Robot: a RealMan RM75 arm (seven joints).
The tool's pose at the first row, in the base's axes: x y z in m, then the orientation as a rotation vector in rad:
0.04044 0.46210 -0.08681 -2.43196 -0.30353 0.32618
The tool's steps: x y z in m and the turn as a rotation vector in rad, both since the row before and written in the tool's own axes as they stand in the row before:
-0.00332 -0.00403 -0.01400 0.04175 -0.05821 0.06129
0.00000 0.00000 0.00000 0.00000 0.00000 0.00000
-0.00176 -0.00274 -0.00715 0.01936 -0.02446 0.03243
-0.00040 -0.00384 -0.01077 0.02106 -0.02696 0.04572
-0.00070 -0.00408 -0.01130 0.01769 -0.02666 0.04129
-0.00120 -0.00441 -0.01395 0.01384 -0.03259 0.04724
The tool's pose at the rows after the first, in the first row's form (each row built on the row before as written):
0.04108 0.45603 -0.07317 -2.39730 -0.24548 0.42678
0.04108 0.45603 -0.07317 -2.39730 -0.24548 0.42678
0.04189 0.45332 -0.06584 -2.38110 -0.21273 0.47157
0.04562 0.44958 -0.05569 -2.36434 -0.16499 0.52512
0.04977 0.44553 -0.04514 -2.34863 -0.12338 0.57580
0.05511 0.43990 -0.03268 -2.33473 -0.07873 0.63617

